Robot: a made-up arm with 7 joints.
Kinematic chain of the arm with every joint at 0, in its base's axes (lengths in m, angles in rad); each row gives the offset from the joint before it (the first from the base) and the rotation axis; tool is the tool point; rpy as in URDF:
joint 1: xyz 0 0 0.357 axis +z
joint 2: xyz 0 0 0 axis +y
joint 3: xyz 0 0 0.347 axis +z
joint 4: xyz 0.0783 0 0 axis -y
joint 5: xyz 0.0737 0 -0.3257 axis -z
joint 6: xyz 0 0 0 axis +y
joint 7: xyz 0.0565 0 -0.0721 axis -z
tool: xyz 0 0 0 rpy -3.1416 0 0
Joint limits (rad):
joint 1: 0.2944..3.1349
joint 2: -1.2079..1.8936
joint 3: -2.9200..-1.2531
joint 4: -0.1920..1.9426
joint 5: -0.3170..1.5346
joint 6: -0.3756..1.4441
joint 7: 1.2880..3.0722
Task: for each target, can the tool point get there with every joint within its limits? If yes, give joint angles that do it. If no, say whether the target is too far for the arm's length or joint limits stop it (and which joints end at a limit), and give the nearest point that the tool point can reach.
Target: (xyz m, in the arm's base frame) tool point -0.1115 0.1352 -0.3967
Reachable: no: joint limits stop it (at a limit: joint 1, joint 2, joint 3) | nearest point -0.1811 -0.0904 0.0247 | short by 0.483 m
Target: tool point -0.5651 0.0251 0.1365
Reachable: no: joint limits stop it (at a limit: joint 1, joint 3, joint 5, joint 6) | nearest point -0.5026 -0.1771 0.1370 | short by 0.212 m
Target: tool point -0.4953 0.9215 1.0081
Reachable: no: too far | nearest point -0.2946 0.5480 0.7442 | short by 0.499 m
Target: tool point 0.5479 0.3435 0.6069
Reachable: yes | joints 1.3478 1.2913 -1.8118 1.7368 0.0851 0.4509 2.1568
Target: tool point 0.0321 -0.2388 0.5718
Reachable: yes | joints 1.2555 0.7433 -2.6727 0.3749 1.0143 0.0534 2.7954
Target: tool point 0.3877 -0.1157 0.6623
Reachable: yes | joints 1.5728 0.5444 -2.1829 1.1048 0.3657 1.0283 1.9950
